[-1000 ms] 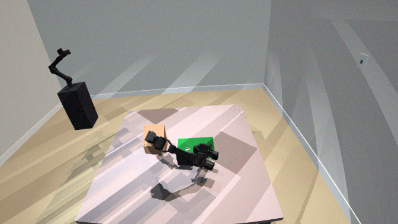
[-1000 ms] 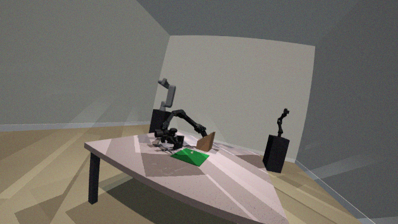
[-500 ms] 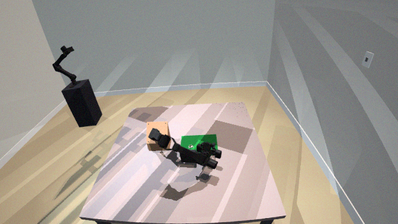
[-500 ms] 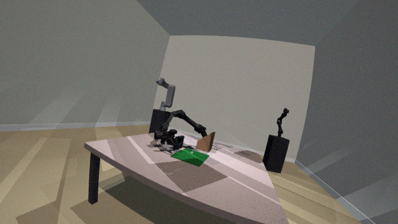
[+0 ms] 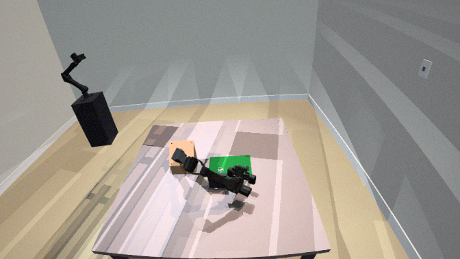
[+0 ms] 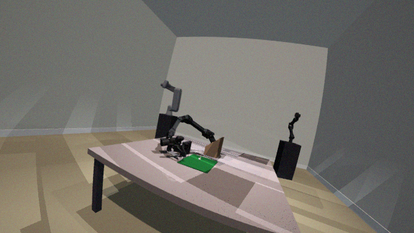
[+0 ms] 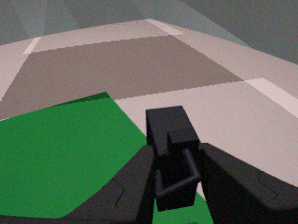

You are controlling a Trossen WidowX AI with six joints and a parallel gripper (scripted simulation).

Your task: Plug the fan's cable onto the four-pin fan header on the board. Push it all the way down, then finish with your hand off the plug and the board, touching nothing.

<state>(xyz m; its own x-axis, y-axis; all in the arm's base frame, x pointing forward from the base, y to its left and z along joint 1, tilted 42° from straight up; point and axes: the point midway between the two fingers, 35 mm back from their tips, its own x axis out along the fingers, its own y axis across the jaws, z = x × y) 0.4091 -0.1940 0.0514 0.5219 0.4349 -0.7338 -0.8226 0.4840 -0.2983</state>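
The green board lies 10 cm behind my gripper tip, 11 cm to the left of it and 9 cm below it. From my gripper tip the other things lie so: white four-pin fan header (17 cm behind, 10 cm to the left, 8 cm below); then black fan plug (1 cm to the left, 1 cm below); then black fan (19 cm behind, 4 cm to the right, 2 cm below).
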